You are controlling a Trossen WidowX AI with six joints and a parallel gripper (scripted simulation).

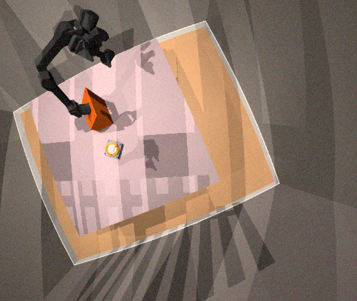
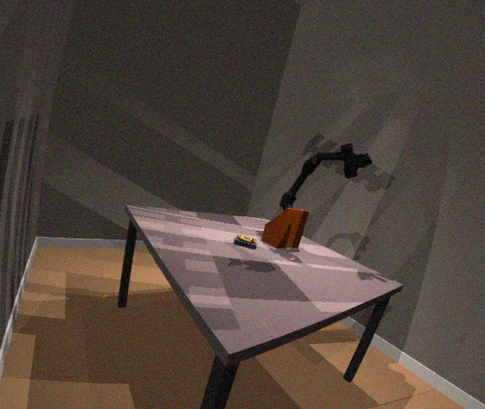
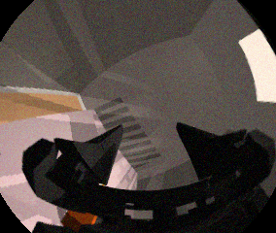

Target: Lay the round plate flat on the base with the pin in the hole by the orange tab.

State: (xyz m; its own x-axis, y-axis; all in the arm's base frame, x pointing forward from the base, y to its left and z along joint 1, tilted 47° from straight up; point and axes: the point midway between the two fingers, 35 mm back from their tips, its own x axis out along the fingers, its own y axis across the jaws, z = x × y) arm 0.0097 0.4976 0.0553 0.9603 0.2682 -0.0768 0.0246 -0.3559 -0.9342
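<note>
My gripper tip is now 22 cm short of the round plate, 30 cm to the left of it and 58 cm above it.
</note>
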